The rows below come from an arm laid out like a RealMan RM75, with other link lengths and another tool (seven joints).
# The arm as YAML. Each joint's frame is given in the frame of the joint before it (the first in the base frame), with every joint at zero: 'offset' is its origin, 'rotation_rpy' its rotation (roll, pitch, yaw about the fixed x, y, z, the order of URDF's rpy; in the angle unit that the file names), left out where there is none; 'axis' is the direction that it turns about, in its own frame. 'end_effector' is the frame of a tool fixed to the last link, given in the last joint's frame.
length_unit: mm
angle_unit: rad
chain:
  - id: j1
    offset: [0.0, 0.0, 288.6]
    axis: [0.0, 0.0, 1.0]
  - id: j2
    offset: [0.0, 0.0, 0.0]
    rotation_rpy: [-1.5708, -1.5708, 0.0]
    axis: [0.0, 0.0, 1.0]
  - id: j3
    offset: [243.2, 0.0, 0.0]
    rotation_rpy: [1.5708, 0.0, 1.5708]
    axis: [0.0, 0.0, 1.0]
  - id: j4
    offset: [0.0, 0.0, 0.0]
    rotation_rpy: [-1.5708, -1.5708, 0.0]
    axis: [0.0, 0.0, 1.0]
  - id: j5
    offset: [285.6, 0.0, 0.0]
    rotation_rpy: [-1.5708, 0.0, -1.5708]
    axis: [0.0, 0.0, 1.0]
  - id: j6
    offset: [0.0, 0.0, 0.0]
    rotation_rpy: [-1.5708, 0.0, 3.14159]
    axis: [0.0, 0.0, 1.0]
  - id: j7
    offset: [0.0, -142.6, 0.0]
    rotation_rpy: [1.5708, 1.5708, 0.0]
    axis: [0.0, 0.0, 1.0]
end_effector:
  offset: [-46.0, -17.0, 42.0]
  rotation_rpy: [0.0, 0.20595, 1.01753]
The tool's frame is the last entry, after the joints.
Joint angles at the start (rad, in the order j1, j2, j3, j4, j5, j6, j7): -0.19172, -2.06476, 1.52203, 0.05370, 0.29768, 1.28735, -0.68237
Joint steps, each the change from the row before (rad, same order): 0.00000, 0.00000, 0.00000, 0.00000, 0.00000, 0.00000, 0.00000; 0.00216, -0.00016, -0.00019, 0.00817, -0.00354, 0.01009, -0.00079; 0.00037, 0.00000, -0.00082, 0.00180, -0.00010, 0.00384, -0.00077; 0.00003, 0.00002, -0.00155, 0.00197, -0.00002, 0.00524, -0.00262; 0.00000, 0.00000, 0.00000, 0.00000, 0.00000, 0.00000, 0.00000; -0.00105, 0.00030, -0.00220, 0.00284, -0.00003, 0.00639, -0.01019; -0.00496, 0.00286, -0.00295, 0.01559, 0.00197, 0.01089, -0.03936; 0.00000, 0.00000, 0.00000, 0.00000, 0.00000, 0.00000, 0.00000; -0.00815, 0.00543, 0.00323, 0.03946, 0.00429, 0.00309, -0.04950; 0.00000, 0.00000, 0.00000, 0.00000, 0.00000, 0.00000, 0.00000; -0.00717, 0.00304, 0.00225, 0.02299, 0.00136, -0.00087, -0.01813; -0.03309, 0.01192, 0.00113, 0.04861, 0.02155, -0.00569, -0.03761; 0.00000, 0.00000, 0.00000, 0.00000, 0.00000, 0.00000, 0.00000; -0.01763, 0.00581, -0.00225, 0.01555, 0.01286, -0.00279, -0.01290; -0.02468, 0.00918, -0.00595, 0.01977, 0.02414, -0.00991, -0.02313
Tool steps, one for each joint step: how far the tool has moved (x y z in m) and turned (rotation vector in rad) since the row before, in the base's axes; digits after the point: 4 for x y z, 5 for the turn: 0.0000, 0.0000, 0.0000, 0.00000, 0.00000, 0.00000; 0.0027, 0.0017, 0.0021, 0.01089, -0.00534, -0.01172; 0.0009, 0.0004, 0.0007, 0.00307, -0.00219, -0.00386; 0.0013, 0.0006, 0.0010, 0.00405, -0.00448, -0.00469; 0.0000, 0.0000, 0.0000, 0.00000, 0.00000, 0.00000; 0.0020, 0.0014, 0.0016, 0.00463, -0.01188, -0.00500; 0.0068, 0.0064, 0.0053, 0.00769, -0.03856, -0.01636; 0.0000, 0.0000, 0.0000, 0.00000, 0.00000, 0.00000; 0.0118, 0.0129, 0.0073, 0.00588, -0.04231, -0.03558; 0.0000, 0.0000, 0.0000, 0.00000, 0.00000, 0.00000; 0.0071, 0.0082, 0.0037, 0.00418, -0.01401, -0.02361; 0.0194, 0.0220, 0.0077, -0.00517, -0.01606, -0.07150; 0.0000, 0.0000, 0.0000, 0.00000, 0.00000, 0.00000; 0.0080, 0.0090, 0.0029, -0.00468, -0.00135, -0.03017; 0.0099, 0.0120, 0.0036, -0.01307, -0.00035, -0.03483
